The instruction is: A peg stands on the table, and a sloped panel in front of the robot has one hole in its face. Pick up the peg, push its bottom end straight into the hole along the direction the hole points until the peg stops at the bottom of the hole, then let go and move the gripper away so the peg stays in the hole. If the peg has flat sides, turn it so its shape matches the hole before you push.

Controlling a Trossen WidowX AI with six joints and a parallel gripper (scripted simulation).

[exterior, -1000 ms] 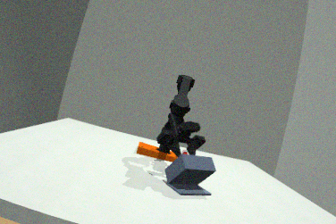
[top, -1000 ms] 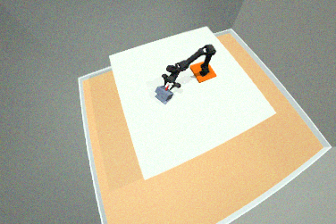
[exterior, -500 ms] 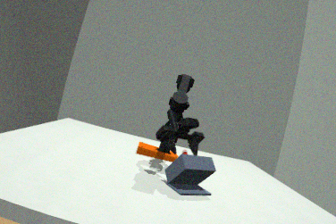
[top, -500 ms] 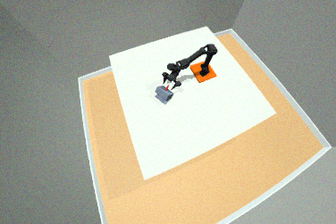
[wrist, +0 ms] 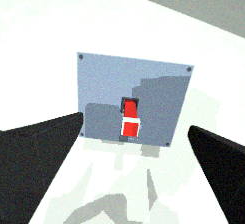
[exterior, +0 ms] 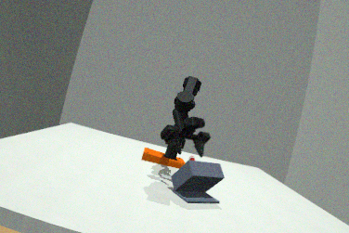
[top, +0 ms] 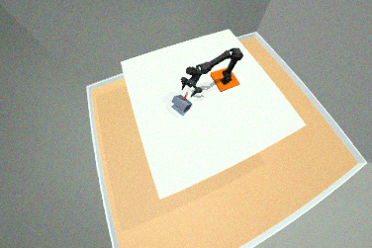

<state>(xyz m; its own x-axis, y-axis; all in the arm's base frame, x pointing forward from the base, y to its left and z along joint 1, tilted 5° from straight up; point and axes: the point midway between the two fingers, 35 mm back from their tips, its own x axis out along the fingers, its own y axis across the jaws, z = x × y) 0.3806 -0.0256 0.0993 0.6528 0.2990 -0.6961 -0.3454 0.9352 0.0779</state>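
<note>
Right now my gripper tip is 20 mm above the red peg, 10 mm to the right of it and 10 mm short of it. The rest, counted from my gripper tip: grey-blue sloped panel 60 mm below, 50 mm ahead, 20 mm to the left; thin flat foot plate 120 mm below, 70 mm ahead, 30 mm to the left.
</note>
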